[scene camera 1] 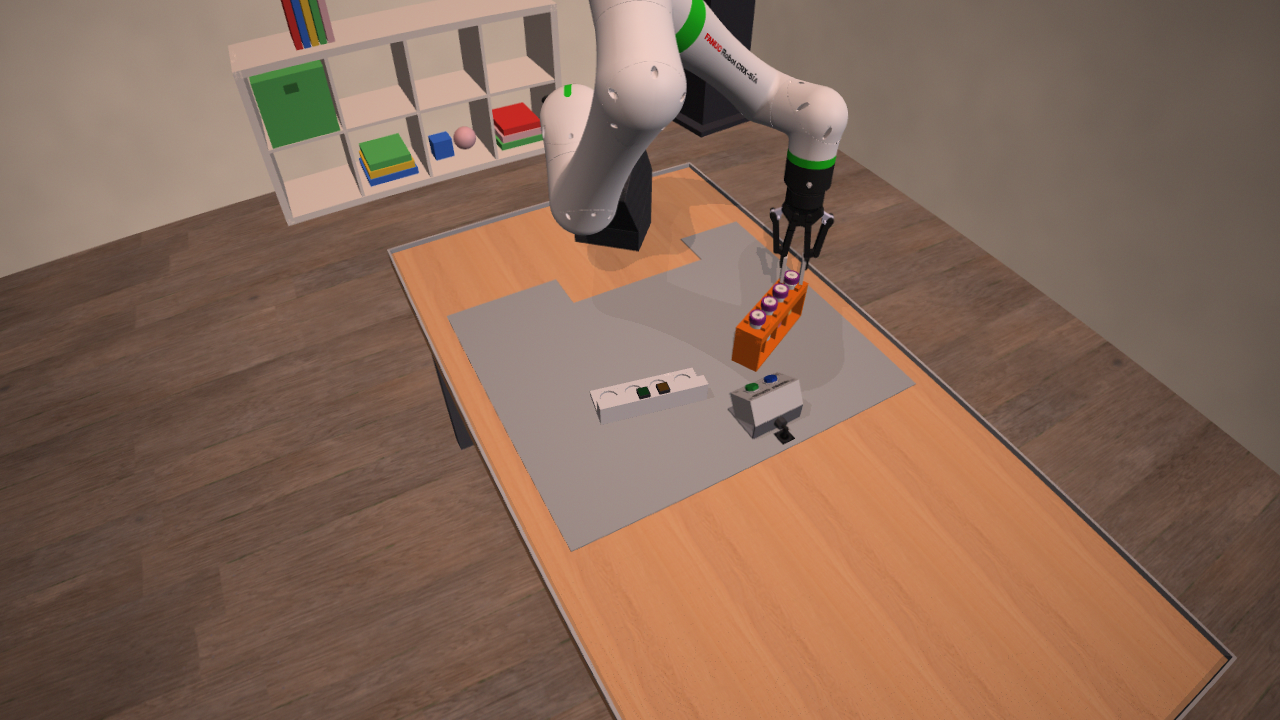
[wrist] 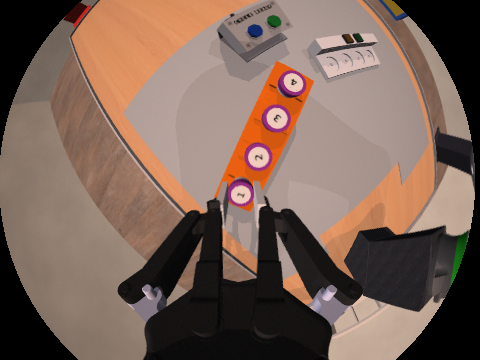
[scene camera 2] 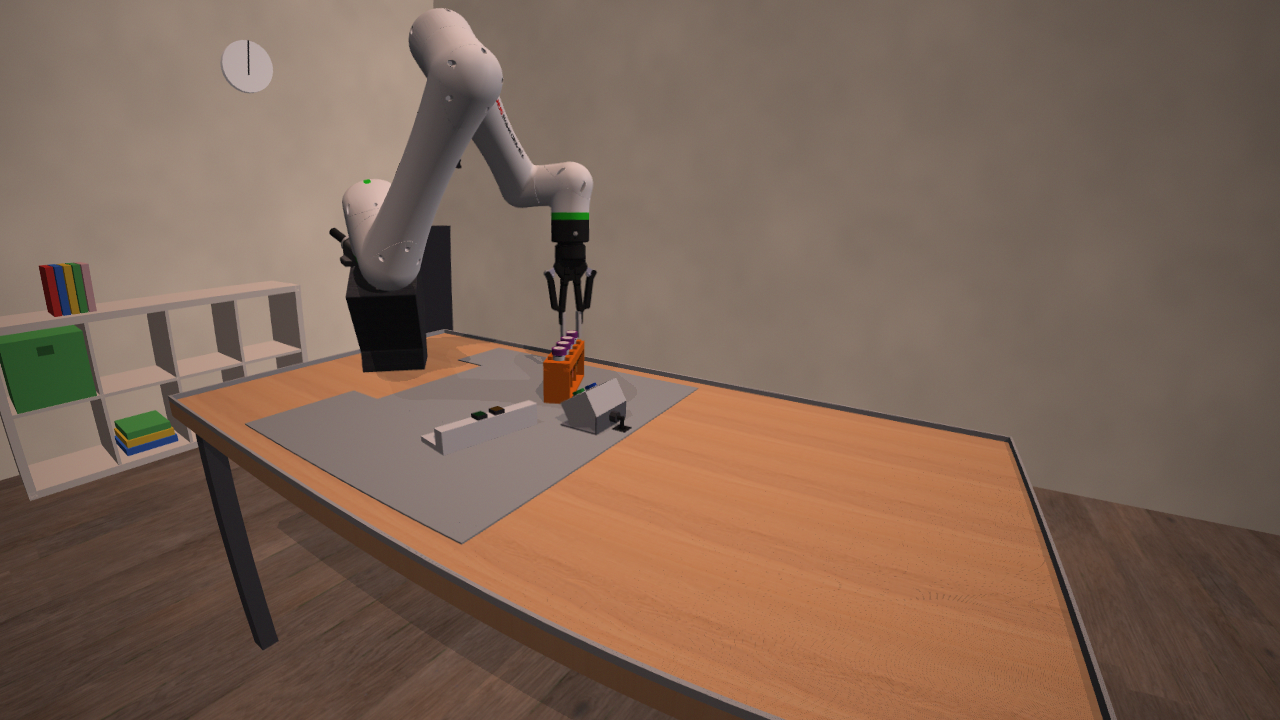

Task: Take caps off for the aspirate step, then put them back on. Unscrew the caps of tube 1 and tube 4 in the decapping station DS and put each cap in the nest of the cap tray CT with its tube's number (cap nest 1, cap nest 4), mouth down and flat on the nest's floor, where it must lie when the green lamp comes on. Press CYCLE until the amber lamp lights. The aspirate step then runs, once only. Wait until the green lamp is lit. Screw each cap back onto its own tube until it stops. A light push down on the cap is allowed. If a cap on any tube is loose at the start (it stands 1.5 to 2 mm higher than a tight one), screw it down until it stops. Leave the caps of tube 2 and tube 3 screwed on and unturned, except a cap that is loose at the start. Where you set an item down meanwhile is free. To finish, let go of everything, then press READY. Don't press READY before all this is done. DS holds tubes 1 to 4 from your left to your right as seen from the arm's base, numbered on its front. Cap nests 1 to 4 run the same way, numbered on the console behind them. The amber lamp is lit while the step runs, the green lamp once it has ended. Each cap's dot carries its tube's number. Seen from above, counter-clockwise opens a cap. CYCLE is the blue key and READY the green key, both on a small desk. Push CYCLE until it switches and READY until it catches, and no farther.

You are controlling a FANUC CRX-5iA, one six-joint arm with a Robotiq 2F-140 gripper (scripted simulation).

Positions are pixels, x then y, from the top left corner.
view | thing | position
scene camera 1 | my gripper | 791, 280
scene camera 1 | small grey desk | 765, 408
